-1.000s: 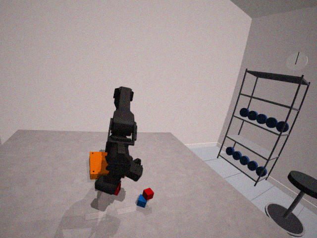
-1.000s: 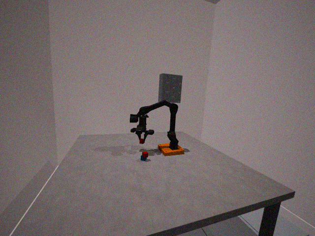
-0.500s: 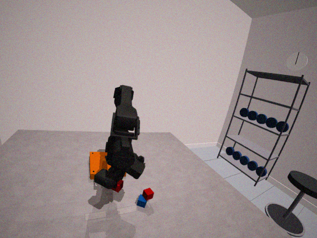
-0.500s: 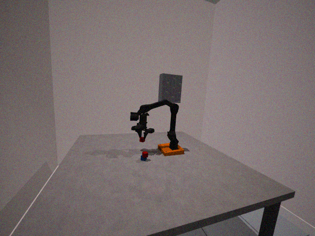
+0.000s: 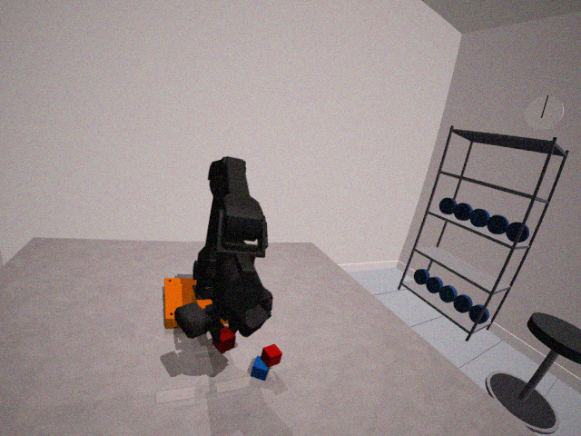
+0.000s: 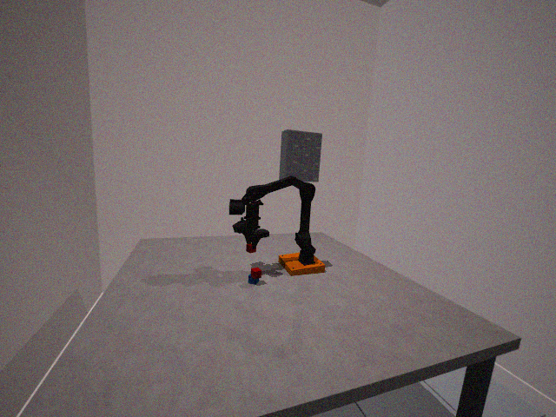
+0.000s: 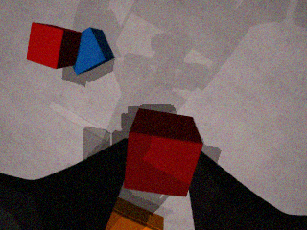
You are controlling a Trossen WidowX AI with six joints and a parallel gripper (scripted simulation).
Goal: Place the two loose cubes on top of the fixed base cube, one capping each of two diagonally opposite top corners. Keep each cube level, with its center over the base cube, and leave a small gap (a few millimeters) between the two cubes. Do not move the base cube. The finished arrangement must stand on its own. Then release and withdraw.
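The blue cube lies 10 cm below my gripper tip, 9 cm to the left of it and 2 cm ahead of it.
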